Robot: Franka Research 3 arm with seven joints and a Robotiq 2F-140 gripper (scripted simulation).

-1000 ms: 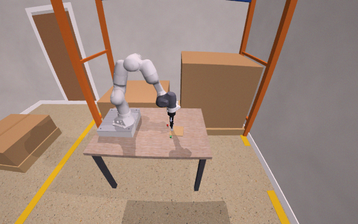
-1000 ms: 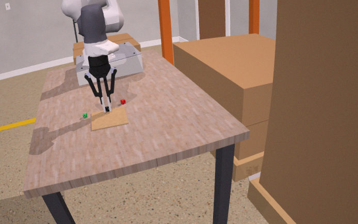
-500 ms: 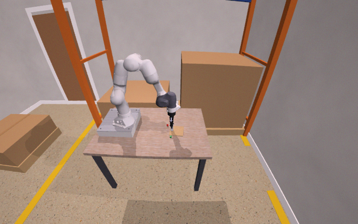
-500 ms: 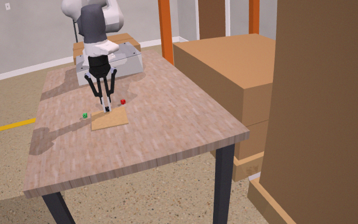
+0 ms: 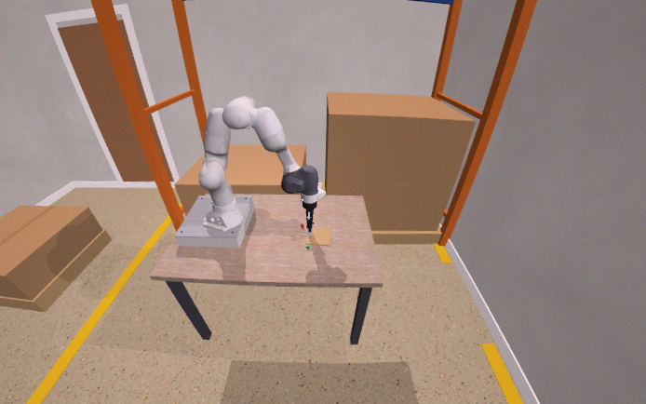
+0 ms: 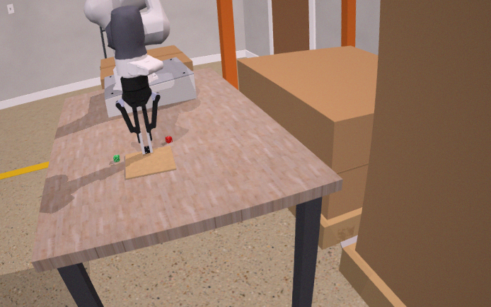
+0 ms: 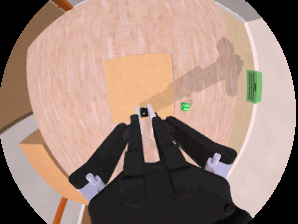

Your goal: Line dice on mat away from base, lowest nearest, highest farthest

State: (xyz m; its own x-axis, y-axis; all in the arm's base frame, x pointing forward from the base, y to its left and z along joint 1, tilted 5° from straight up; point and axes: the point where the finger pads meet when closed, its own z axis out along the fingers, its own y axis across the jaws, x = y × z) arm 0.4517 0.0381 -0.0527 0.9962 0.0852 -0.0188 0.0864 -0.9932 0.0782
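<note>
The black die lies 30 mm below my hand. From my hand the other things lie so: green die: 100 mm to the right, 40 mm below, 10 mm ahead; then tan mat: 50 mm ahead, 40 mm below; then red die: 70 mm to the left, 60 mm behind, 40 mm below.
</note>
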